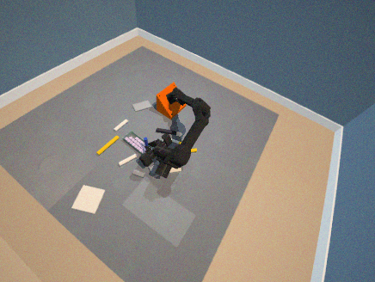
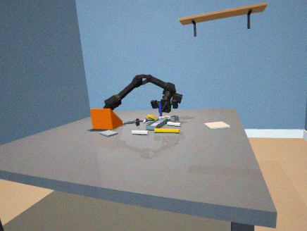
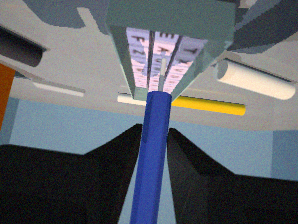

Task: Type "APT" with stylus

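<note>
My gripper tip is 60 mm to the left of the keyboard and 60 mm above it. Round my gripper tip: blue stylus 10 mm below; stylus tip 50 mm below; dark bar 170 mm behind, 30 mm to the right, 70 mm below.
</note>
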